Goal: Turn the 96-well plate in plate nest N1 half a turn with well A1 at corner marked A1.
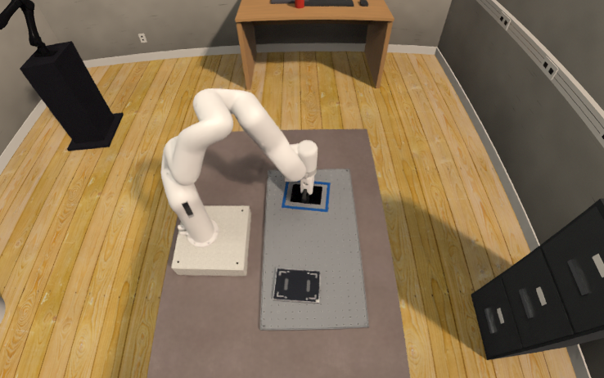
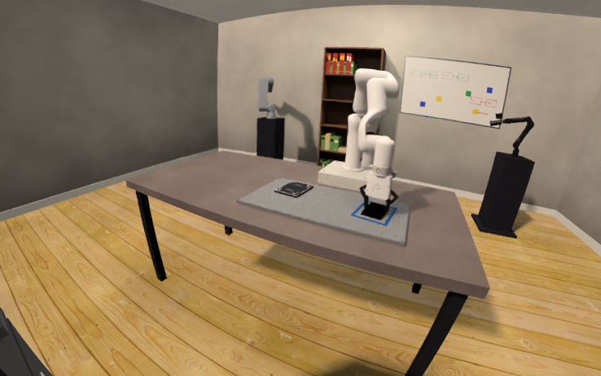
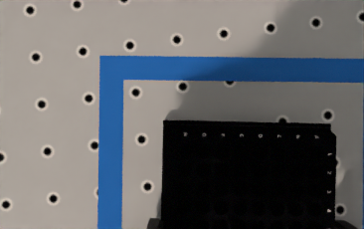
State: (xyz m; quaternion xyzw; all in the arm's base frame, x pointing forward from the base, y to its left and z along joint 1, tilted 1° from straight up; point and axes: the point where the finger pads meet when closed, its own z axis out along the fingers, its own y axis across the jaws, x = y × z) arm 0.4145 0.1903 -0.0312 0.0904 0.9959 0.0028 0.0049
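The plate nest N1 is 6 cm behind my hand, 40 cm to the right of it and 1 cm below it. Also, from my hand: black 96-well plate: 1 cm below.
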